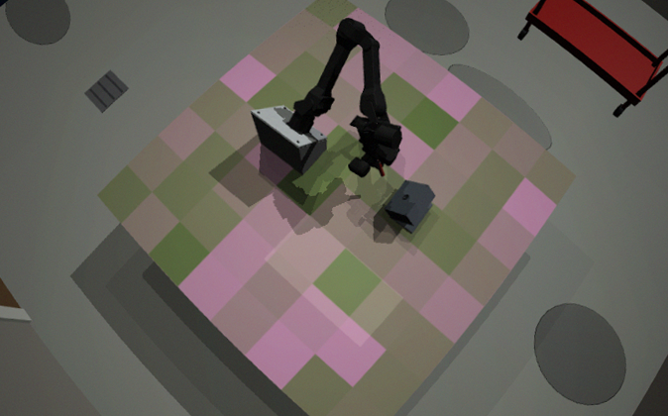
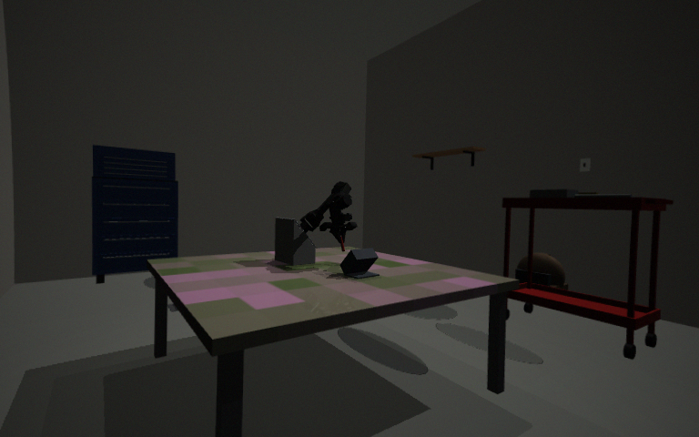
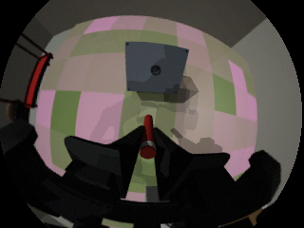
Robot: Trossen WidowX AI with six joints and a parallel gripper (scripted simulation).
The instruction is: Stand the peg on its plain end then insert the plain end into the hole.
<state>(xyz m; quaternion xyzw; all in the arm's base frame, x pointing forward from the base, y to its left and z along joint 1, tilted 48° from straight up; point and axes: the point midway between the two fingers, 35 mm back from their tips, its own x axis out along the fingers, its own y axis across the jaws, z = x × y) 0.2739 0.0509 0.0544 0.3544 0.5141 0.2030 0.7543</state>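
Now: gripper tip 14 cm short of the dark sloped panel, 7 cm above it and 1 cm to the left of it. The rest, counted from my gripper tip: red peg 2 cm above, 1 cm behind.
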